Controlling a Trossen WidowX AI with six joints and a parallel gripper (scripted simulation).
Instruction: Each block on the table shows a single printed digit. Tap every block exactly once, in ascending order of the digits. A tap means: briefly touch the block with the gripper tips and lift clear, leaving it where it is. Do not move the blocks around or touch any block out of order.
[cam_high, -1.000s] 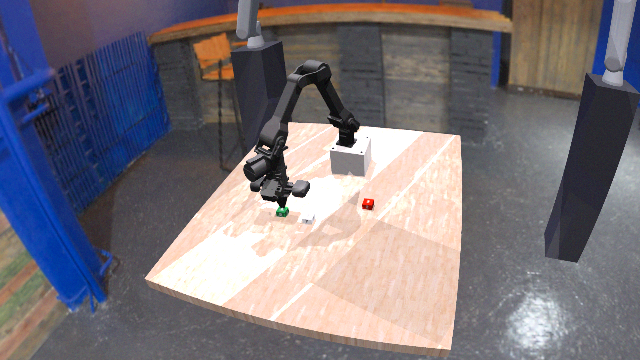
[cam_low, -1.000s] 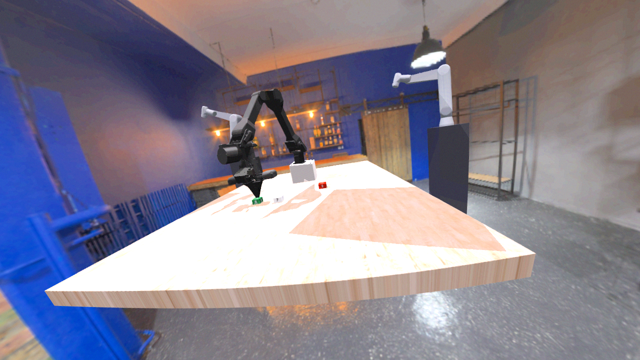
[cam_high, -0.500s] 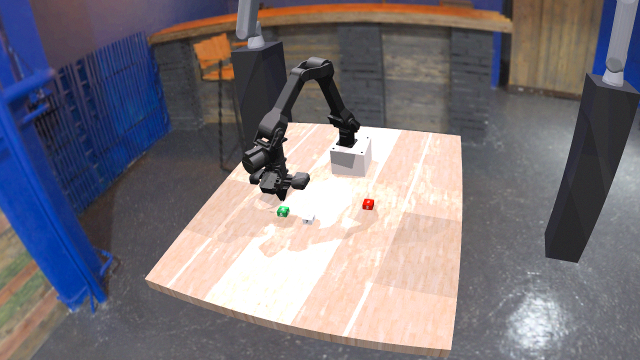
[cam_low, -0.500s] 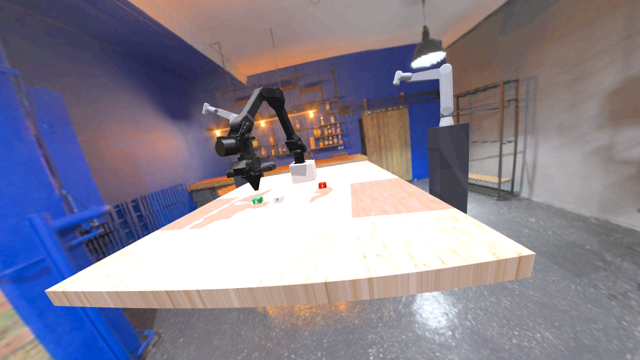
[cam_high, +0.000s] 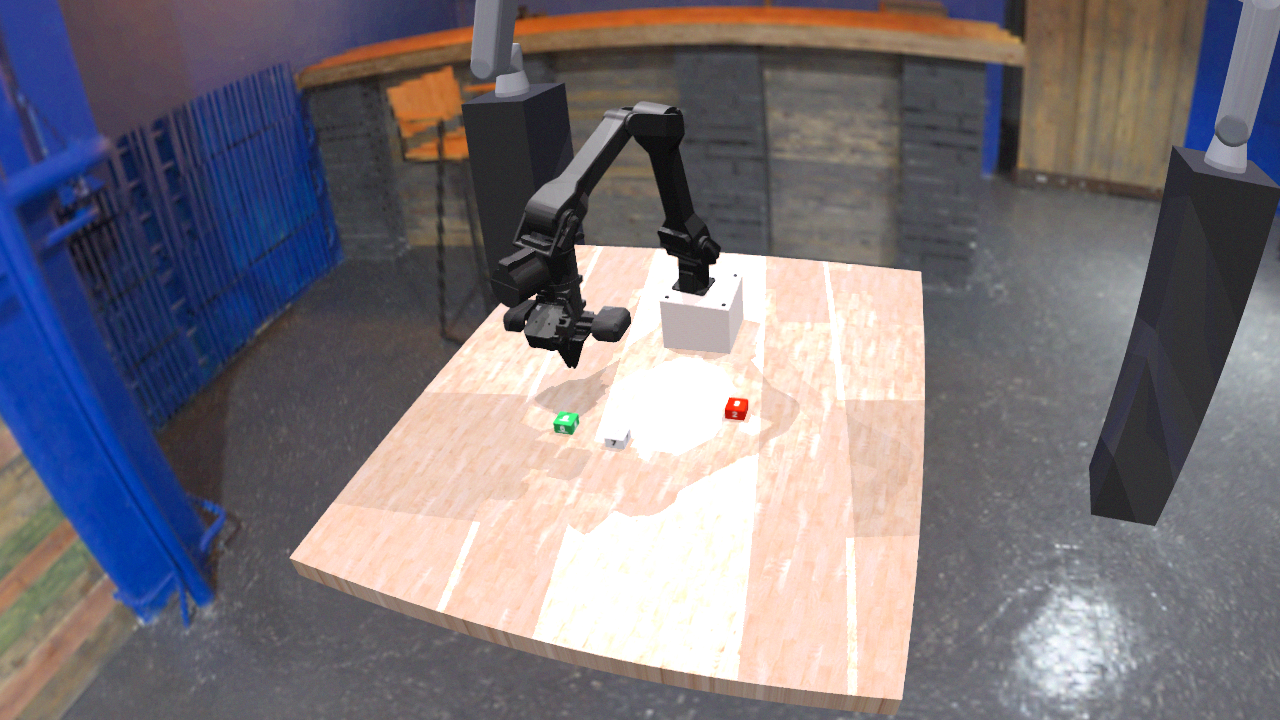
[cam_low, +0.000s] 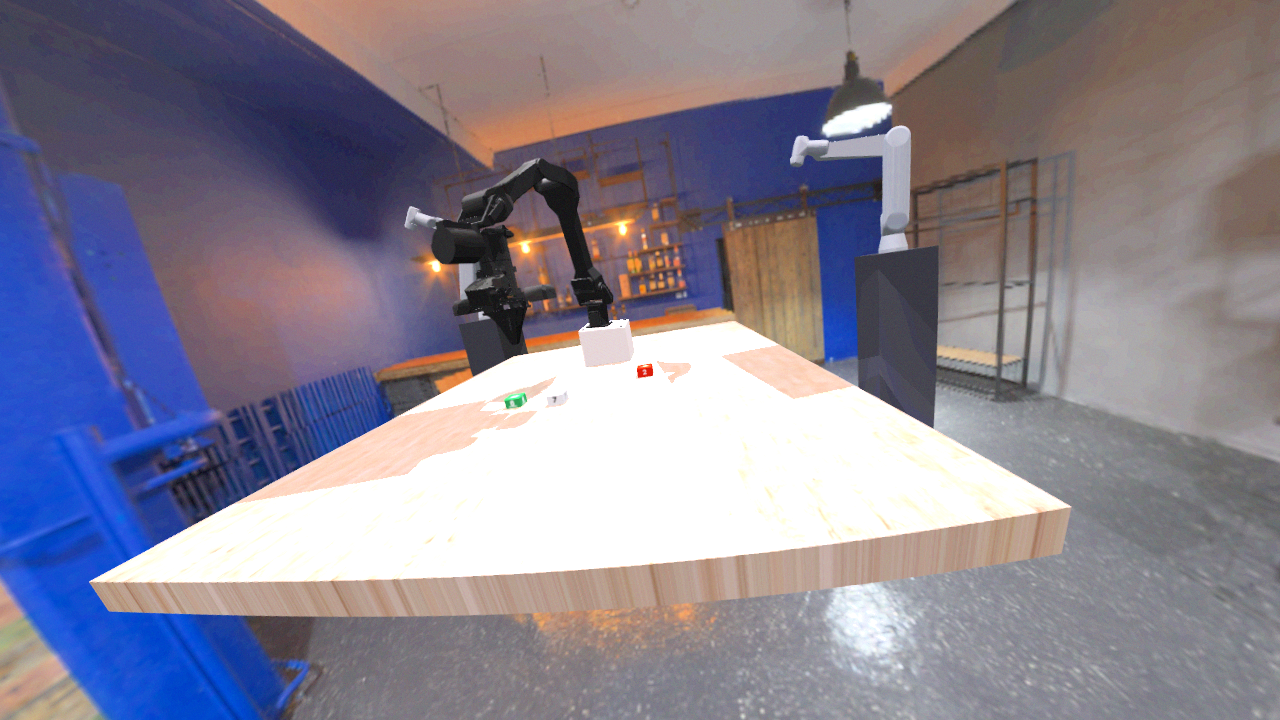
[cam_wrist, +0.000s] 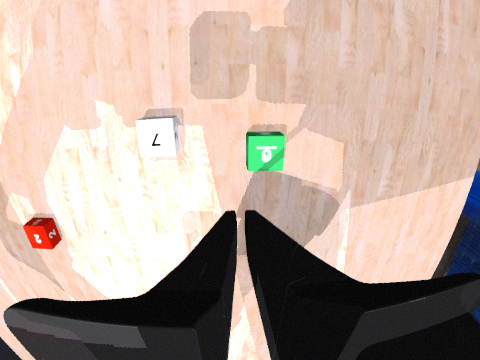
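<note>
The white block lies 110 mm below my gripper tip, 70 mm to the left of it and 10 mm ahead of it. The rest, counted from my gripper tip: red block 220 mm to the left, 120 mm behind, 110 mm below; green block 110 mm below, 30 mm to the right.
</note>
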